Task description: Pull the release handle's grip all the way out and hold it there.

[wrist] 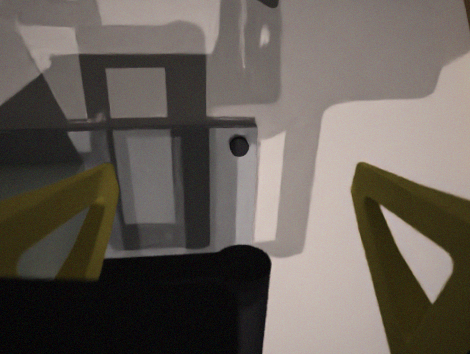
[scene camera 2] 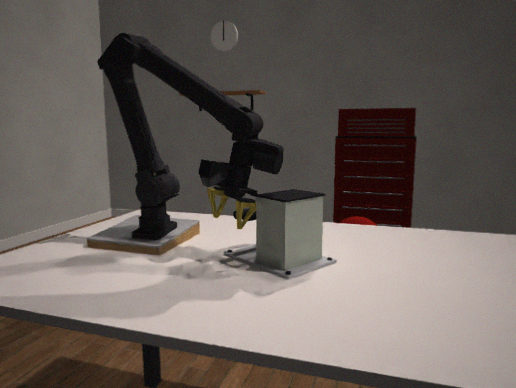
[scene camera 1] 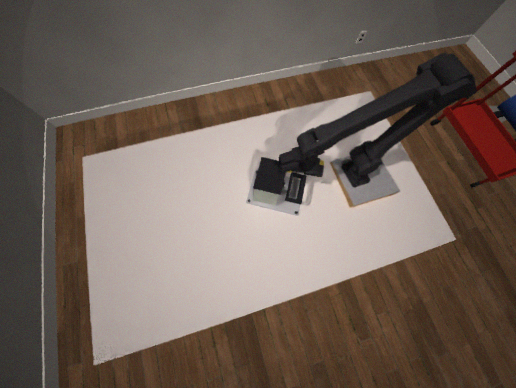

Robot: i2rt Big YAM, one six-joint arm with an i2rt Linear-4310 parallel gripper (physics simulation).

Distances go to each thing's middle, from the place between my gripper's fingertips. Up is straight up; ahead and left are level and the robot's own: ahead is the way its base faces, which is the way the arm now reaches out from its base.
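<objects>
The grey base plate (scene camera 2: pixel 247 254), measured from my hand, is 8 cm below it, 2 cm to the left of it and 13 cm ahead of it.
</objects>
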